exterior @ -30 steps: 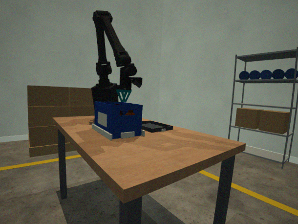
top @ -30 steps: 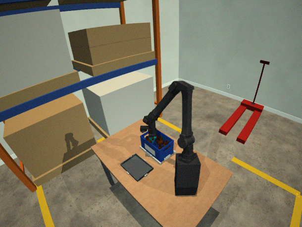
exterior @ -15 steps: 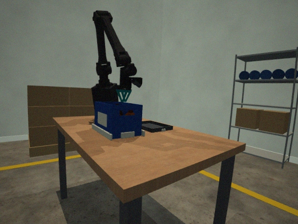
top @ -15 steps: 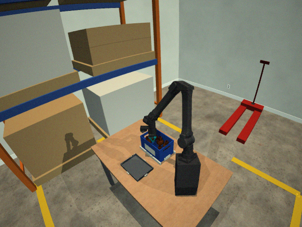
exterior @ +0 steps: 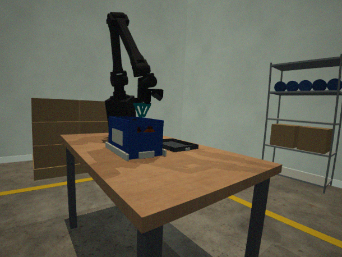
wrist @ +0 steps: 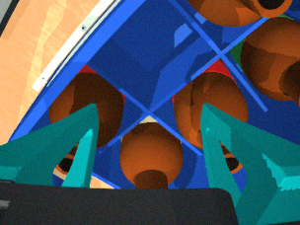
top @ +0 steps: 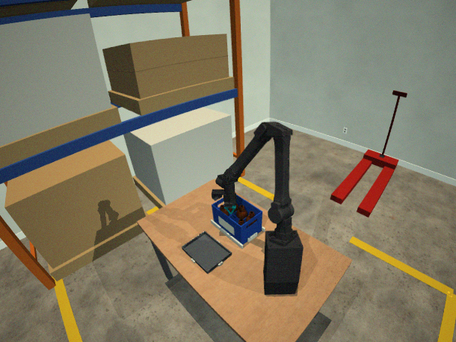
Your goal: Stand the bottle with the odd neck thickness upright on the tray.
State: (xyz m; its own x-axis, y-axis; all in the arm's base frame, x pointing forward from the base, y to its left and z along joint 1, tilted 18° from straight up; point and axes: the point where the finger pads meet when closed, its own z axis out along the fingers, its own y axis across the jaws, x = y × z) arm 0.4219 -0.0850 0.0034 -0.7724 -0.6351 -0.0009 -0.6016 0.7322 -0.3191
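Now: the crate 10 mm behind my hand, 40 mm to the right of it and 110 mm below it. Round my hand: bottle: 90 mm ahead, 10 mm to the right, 100 mm below; dark tray: 240 mm to the left, 180 mm below.
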